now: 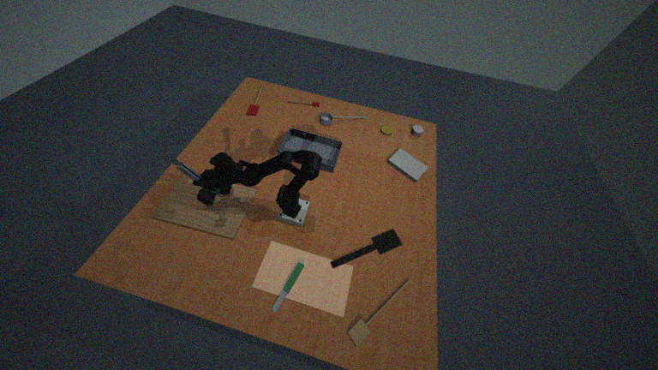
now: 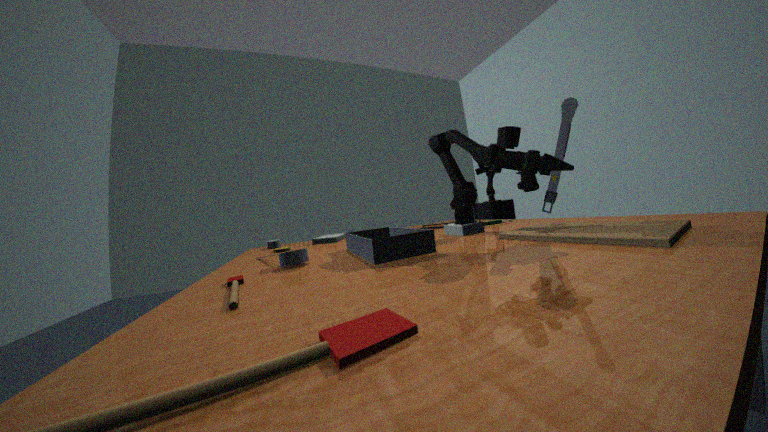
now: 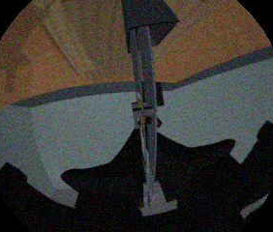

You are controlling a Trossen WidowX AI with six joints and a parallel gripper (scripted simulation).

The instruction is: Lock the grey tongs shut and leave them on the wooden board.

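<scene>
My gripper tip is 17 cm above the wooden board. From my gripper tip the other things lie so: red spatula 67 cm ahead, 21 cm to the left, 17 cm below; roasting tin 48 cm ahead, 27 cm to the right, 15 cm below; black spatula 73 cm to the right, 17 cm below, 14 cm ahead.
</scene>
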